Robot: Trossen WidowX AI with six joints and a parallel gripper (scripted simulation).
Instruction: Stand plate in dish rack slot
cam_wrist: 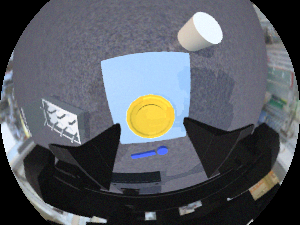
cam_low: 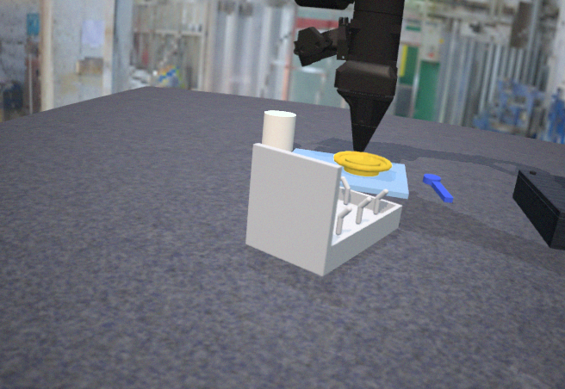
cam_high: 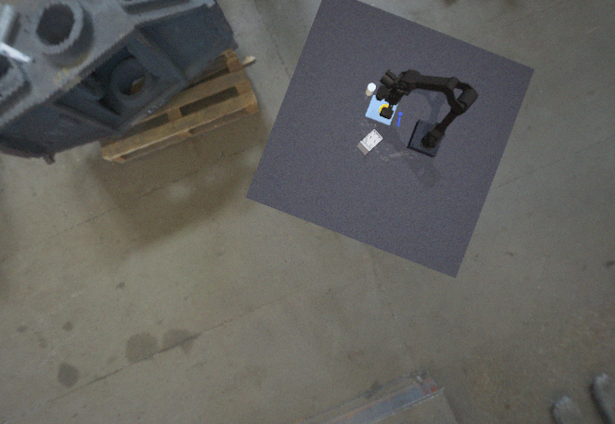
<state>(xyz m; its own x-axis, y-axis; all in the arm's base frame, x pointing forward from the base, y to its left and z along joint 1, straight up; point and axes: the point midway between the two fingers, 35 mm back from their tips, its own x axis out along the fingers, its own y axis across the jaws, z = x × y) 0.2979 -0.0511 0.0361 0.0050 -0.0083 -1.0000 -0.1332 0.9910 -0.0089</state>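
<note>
Now: the yellow plate 2 cm below my gripper tip. Also, from my gripper tip: white cylinder: 13 cm ahead, 6 cm to the right, 1 cm below; light blue mat: 1 cm ahead, 4 cm below; small blue spoon: 10 cm behind, 1 cm to the right, 4 cm below.
</note>
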